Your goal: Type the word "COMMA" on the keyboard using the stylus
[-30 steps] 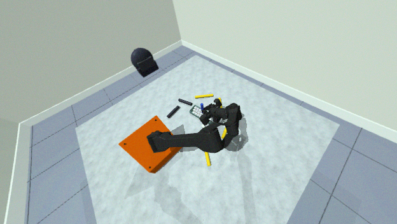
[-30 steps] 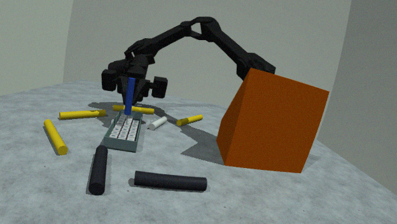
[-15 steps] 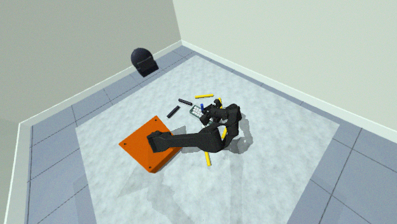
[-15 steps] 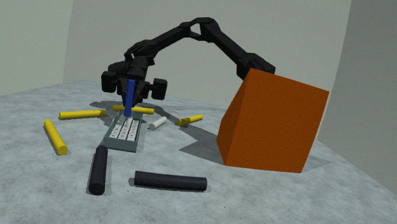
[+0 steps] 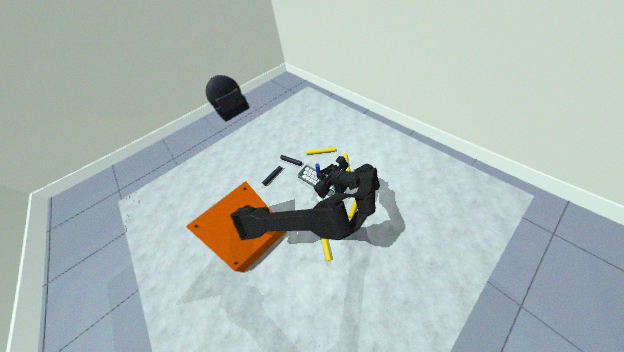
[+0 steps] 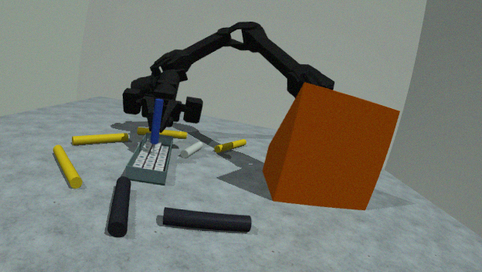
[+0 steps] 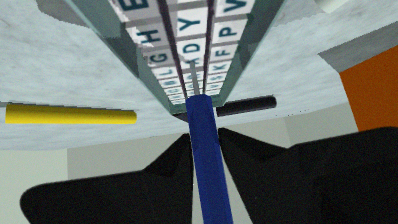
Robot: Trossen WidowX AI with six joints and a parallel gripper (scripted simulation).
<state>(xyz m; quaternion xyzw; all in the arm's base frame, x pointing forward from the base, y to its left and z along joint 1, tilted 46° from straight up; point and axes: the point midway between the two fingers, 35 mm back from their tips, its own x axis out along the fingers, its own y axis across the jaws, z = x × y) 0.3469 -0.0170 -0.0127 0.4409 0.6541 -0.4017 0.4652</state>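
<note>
My gripper tip is 6 cm past the white rod, 11 cm to the left of it and 6 cm above it. The rest, counted from my gripper tip: blue stylus: 1 cm below; then grey stylus tip: 5 cm below.
</note>
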